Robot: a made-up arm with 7 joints.
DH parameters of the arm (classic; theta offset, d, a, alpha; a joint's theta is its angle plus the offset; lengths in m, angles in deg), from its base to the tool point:
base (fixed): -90 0.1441 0 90
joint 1: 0 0.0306 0.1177 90
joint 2: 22.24 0 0.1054 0
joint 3: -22.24 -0.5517 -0.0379 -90
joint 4: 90 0.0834 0.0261 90
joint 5: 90 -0.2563 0.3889 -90
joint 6: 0 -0.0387 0.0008 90
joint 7: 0 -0.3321 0.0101 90
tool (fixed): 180 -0.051 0 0
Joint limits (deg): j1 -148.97..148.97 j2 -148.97..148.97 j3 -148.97..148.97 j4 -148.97..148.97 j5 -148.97..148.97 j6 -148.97..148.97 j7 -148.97..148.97
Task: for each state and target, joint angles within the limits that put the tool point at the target. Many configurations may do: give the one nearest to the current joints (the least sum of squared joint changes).
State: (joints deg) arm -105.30 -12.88 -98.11 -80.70 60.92 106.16 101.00
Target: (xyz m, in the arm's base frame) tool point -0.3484 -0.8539 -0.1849
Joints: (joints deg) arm -90.92 7.63 -87.85 -59.64 63.82 61.63 100.78
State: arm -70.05 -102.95 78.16 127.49 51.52 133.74 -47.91
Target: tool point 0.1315 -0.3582 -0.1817
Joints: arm -94.55 -116.92 60.36 135.87 54.30 98.40 -48.41
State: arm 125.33 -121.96 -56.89 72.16 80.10 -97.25 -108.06
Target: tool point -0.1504 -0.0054 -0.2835
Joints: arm 111.85 -132.31 -71.27 67.02 102.52 -101.31 -106.27
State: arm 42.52 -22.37 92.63 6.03 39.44 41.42 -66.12
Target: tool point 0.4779 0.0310 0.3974
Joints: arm 31.25 -5.29 109.41 22.25 49.80 39.81 -63.79
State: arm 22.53 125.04 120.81 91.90 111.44 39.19 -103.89
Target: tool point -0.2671 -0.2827 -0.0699
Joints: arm -27.95 109.13 123.24 37.97 90.31 16.80 -104.84
